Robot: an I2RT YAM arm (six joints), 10 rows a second.
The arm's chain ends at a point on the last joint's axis. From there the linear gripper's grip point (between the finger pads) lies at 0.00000 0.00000 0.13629 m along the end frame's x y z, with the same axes.
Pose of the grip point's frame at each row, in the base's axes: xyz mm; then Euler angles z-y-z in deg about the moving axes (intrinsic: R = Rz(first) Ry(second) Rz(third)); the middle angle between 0 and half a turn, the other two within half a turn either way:
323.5, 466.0, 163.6, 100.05, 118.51, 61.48
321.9, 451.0, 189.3, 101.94, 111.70, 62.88
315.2, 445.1, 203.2, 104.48, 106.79, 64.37
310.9, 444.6, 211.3, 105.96, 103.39, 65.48
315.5, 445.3, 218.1, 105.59, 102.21, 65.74
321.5, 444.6, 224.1, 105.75, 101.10, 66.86
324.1, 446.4, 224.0, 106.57, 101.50, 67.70
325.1, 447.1, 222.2, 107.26, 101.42, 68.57
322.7, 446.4, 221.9, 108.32, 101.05, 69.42
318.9, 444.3, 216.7, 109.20, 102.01, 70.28
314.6, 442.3, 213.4, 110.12, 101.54, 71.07
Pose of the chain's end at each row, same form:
344.4, 348.1, 228.7, 100.05, 118.51, 61.48
348.1, 327.1, 239.7, 101.94, 111.70, 62.88
347.8, 318.8, 242.6, 104.48, 106.79, 64.37
347.4, 317.1, 242.9, 105.96, 103.39, 65.48
351.3, 317.0, 246.9, 105.59, 102.21, 65.74
357.8, 315.9, 250.3, 105.75, 101.10, 66.86
362.2, 318.4, 251.2, 106.57, 101.50, 67.70
364.7, 319.5, 249.2, 107.26, 101.42, 68.57
364.7, 319.4, 248.0, 108.32, 101.05, 69.42
362.7, 318.4, 245.1, 109.20, 102.01, 70.28
360.5, 316.9, 240.7, 110.12, 101.54, 71.07

